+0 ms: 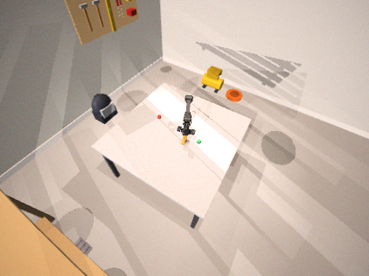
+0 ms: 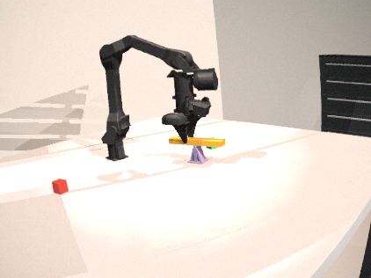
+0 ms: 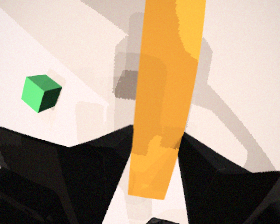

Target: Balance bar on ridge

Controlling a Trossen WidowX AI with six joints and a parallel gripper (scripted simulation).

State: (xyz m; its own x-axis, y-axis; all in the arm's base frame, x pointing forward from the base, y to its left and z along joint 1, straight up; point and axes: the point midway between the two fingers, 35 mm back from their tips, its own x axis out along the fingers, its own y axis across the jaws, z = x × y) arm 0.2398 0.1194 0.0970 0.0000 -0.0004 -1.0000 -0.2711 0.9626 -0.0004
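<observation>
Right now the orange-yellow bar is 30 mm ahead of my gripper tip and 10 mm to the left of it. From my gripper tip the other things lie so: red cube: 420 mm to the right, 100 mm behind, 50 mm below; then green cube: 150 mm to the left, 50 mm below, 30 mm behind.
</observation>
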